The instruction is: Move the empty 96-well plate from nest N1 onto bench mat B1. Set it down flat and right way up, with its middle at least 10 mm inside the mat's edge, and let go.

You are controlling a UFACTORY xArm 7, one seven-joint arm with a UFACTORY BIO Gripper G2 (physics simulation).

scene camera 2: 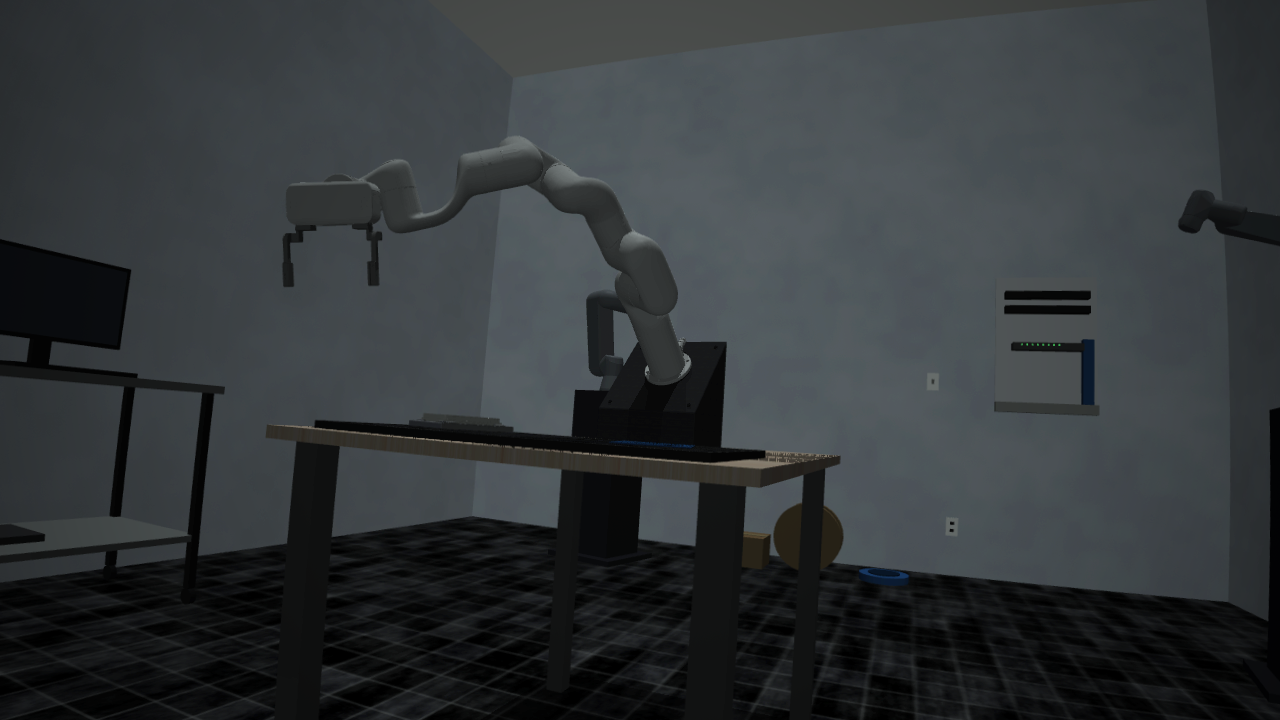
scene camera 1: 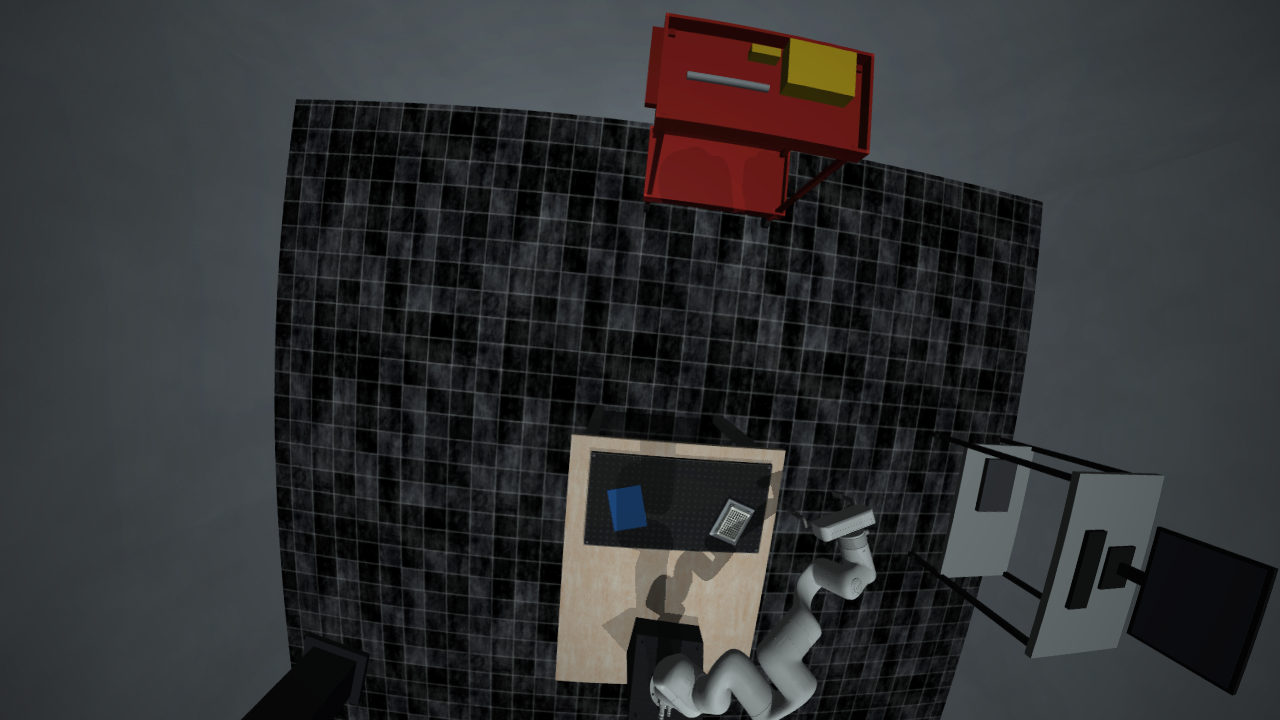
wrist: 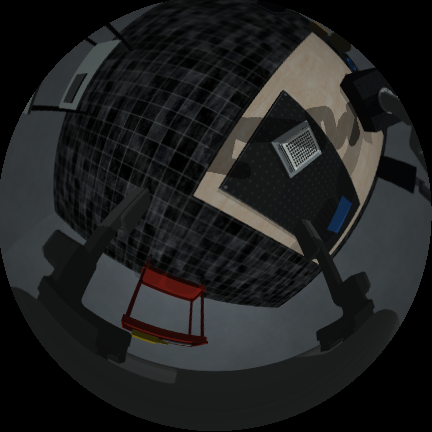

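Seen in the pictures: hand at its tool point: (scene camera 2: 329,274) (scene camera 1: 815,502) (wrist: 230,227); arm's base at its link origin: (scene camera 2: 668,369).
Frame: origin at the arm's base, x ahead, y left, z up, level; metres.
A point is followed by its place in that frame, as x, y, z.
Observation:
The pale 96-well plate (scene camera 1: 734,520) {0.628, -0.081, -0.162} (scene camera 2: 460,419) {0.648, -0.045, -0.165} (wrist: 300,147) {0.617, -0.084, -0.162} sits flat in the grey nest N1 (scene camera 1: 719,537) {0.556, -0.048, -0.158} (wrist: 284,159) {0.676, -0.088, -0.170} on the black board. The blue bench mat B1 (scene camera 1: 626,508) {0.548, 0.329, -0.183} (scene camera 2: 653,444) {0.609, 0.363, -0.183} (wrist: 340,215) {0.545, 0.331, -0.182} lies on the same board, at the other end from the nest. My gripper (scene camera 2: 330,274) {0.859, -0.192, 0.078} (wrist: 226,207) {0.859, -0.192, 0.078} is open and empty. It hangs high in the air, out beyond the table's side nearest the nest, apart from the plate. In scene camera 1 its fingers are mostly hidden under its body.
The black board (scene camera 1: 671,537) {0.482, 0.124, -0.184} (wrist: 260,185) {0.786, -0.079, -0.185} lies on the wooden table (scene camera 1: 595,608) {0.083, 0.309, -0.197} (scene camera 2: 537,456) {0.823, 0.317, -0.206} (wrist: 295,65) {0.339, -0.291, -0.198}. The arm's black pedestal (scene camera 1: 640,653) {0.052, 0.113, -0.068} (scene camera 2: 608,510) stands at the table's edge. A white workstation (scene camera 1: 1074,617) with a monitor (scene camera 1: 1199,608) (scene camera 2: 62,291) and a red cart (scene camera 1: 716,116) (wrist: 167,327) stand apart from the table.

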